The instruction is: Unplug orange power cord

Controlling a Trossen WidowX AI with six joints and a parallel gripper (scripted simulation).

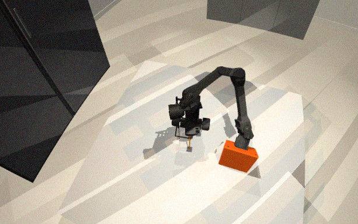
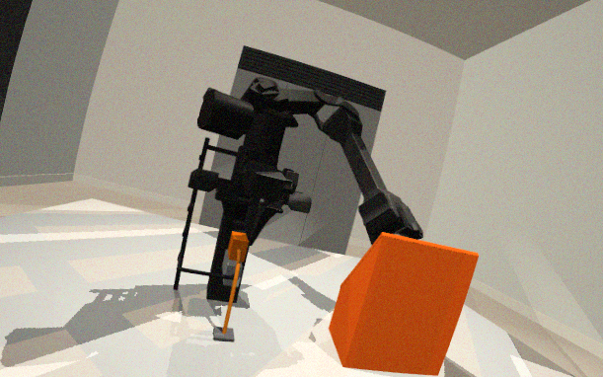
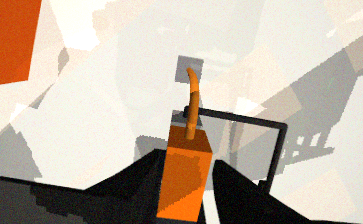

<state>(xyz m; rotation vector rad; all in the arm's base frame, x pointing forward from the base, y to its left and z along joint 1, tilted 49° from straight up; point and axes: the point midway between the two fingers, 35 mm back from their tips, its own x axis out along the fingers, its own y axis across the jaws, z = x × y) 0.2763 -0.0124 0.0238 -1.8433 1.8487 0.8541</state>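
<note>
Now: gripper tip 1 cm short of the orange plug and 3 cm to the left of it. Also, from my gripper tip: thin black frame (10 cm ahead, 7 cm to the right, 1 cm above).
</note>
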